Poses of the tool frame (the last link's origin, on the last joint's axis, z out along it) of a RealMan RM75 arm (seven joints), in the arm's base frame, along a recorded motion.
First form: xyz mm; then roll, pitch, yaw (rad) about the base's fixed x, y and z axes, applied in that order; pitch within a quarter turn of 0, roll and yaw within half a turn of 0.
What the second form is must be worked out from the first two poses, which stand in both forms.
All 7 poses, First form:
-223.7 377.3 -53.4 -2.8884 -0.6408 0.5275
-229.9 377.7 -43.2 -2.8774 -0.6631 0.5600
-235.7 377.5 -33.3 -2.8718 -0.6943 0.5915
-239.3 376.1 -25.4 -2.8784 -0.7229 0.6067
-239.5 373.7 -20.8 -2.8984 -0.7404 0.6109
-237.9 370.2 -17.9 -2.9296 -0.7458 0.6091
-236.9 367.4 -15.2 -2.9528 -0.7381 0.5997
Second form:
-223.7 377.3 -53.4 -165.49 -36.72 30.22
-229.9 377.7 -43.2 -164.86 -37.99 32.09
-235.7 377.5 -33.3 -164.54 -39.78 33.89
-239.3 376.1 -25.4 -164.92 -41.42 34.76
-239.5 373.7 -20.8 -166.07 -42.42 35.00
-237.9 370.2 -17.9 -167.85 -42.73 34.90
-236.9 367.4 -15.2 -169.18 -42.29 34.36

